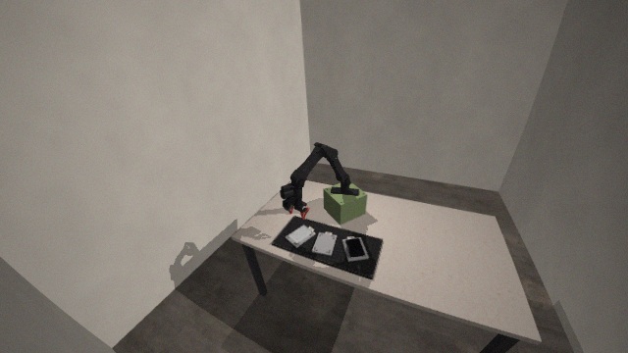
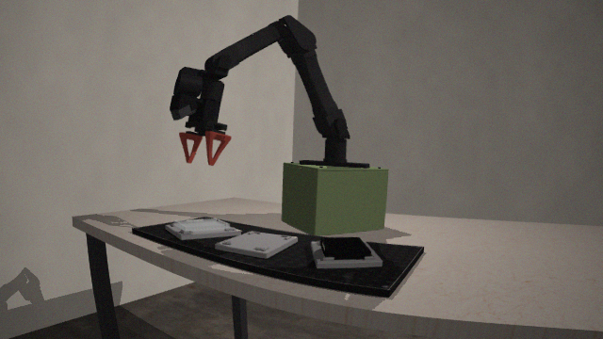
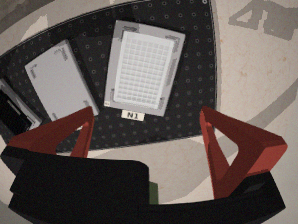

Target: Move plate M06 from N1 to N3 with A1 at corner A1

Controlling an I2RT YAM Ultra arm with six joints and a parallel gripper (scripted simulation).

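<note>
My gripper is now 10 mm to the right of the white 96-well plate and 160 mm above it. The rest, counted from my hand: label 80 mm behind, 60 mm to the left, 170 mm below; black plate 50 mm ahead, 360 mm to the left, 160 mm below.
</note>
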